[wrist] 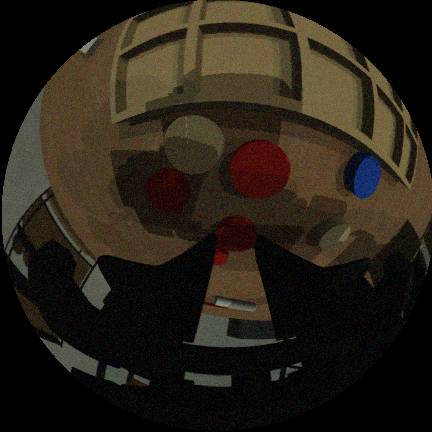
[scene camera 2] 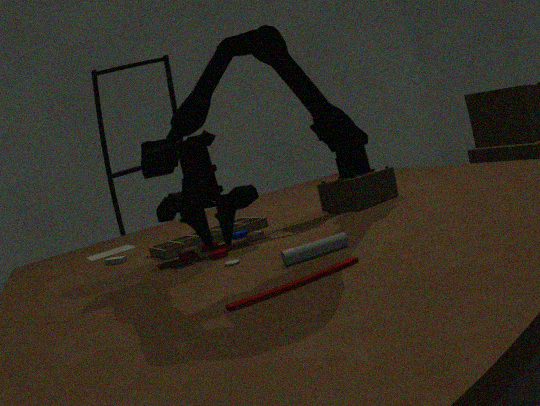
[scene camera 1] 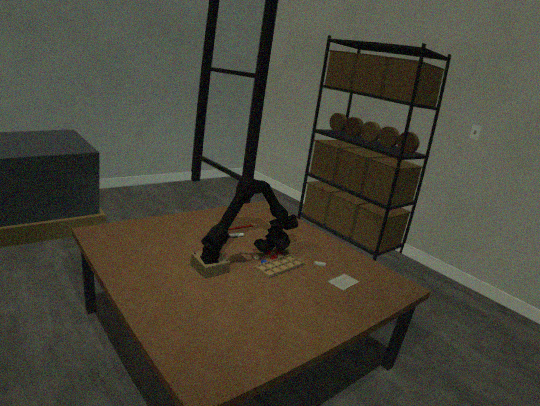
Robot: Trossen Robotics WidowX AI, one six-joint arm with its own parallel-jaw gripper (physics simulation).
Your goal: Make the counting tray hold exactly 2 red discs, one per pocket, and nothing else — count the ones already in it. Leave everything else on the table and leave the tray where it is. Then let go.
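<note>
The wooden counting tray point(scene camera 1: 287, 270) point(scene camera 2: 165, 252) point(wrist: 192, 55) lies flat on the table; the pockets visible in the wrist view hold no disc. My gripper point(scene camera 2: 220, 244) point(wrist: 235, 238) points down beside the tray's long edge, low over the table. Its fingers touch both sides of a dark red disc point(wrist: 236, 233), so it is shut on that disc. Another red disc point(wrist: 260, 169) lies between it and the tray. A shaded red disc point(wrist: 168, 190) lies to the left. Part of a further red disc point(wrist: 220, 257) shows behind the held one, partly hidden by the left finger.
A blue disc point(scene camera 2: 240, 234) point(wrist: 364, 176) and a pale disc point(wrist: 194, 145) lie beside the tray; another pale disc point(wrist: 335, 235) is right of the fingers. A white cylinder point(scene camera 2: 315, 248), red rod point(scene camera 2: 292, 284), small white disc point(scene camera 2: 232, 262), white block point(scene camera 1: 320, 263) and white card point(scene camera 1: 344, 282) lie around.
</note>
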